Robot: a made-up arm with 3 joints.
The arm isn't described. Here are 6 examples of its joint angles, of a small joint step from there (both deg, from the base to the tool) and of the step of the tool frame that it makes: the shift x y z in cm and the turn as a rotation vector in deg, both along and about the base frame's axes.
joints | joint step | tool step
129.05 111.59 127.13 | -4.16 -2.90 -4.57 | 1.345 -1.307 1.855 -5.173 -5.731 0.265
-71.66 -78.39 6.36 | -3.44 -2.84 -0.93 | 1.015 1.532 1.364 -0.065 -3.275 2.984
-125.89 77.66 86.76 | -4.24 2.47 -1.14 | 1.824 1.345 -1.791 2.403 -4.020 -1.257
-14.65 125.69 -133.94 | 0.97 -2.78 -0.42 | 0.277 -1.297 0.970 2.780 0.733 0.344
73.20 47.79 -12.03 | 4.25 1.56 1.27 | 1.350 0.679 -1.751 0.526 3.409 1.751
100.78 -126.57 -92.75 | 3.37 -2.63 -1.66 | 1.492 1.085 0.887 0.712 2.350 -2.851
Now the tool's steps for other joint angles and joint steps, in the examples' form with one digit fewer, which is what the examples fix.
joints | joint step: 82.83 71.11 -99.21 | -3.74 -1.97 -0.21
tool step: -1.10 -0.98 1.97 0.11 -3.67 -1.98
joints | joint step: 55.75 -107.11 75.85 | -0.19 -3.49 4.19
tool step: 0.35 1.87 0.33 -1.31 1.16 -5.12
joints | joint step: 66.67 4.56 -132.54 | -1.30 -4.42 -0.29
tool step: -2.36 0.07 -0.96 1.79 -1.01 -4.04
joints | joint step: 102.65 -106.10 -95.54 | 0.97 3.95 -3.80
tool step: -0.42 -1.99 0.68 4.49 0.04 3.01
